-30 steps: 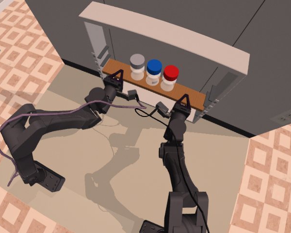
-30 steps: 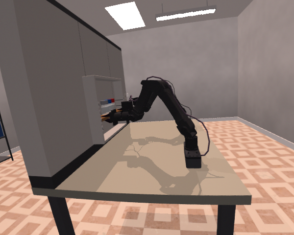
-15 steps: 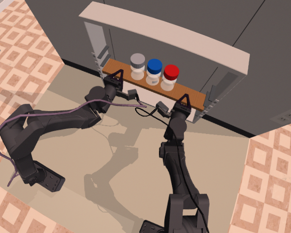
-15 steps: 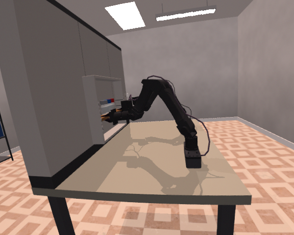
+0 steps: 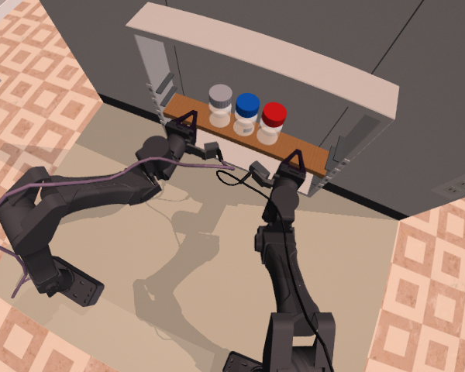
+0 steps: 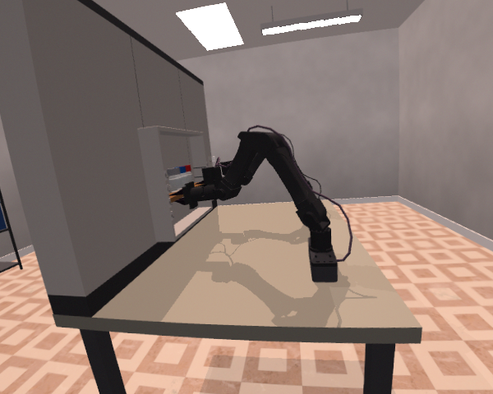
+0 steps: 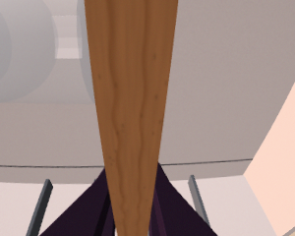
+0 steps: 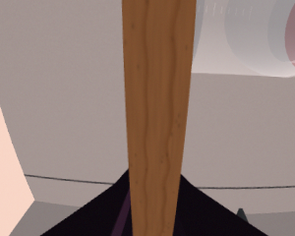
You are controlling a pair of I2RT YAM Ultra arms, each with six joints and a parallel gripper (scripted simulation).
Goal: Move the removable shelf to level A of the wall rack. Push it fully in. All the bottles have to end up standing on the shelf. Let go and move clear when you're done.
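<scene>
Now: left hand 7 cm to the left of the grey-capped bottle, 6 cm below it and 1 cm short of it. From my left hand the other things lie so: blue-capped bottle (14 cm to the right, 6 cm above, 2 cm ahead); then shelf (15 cm to the right, 1 cm ahead); then white wall rack (15 cm to the right, 6 cm above, 1 cm ahead).
Right now my right hand is 10 mm short of the red-capped bottle, 90 mm to the right of it and 60 mm below it. Round my right hand: blue-capped bottle 10 mm ahead, 160 mm to the left, 60 mm above; shelf 150 mm to the left; white wall rack 150 mm to the left, 60 mm above.
</scene>
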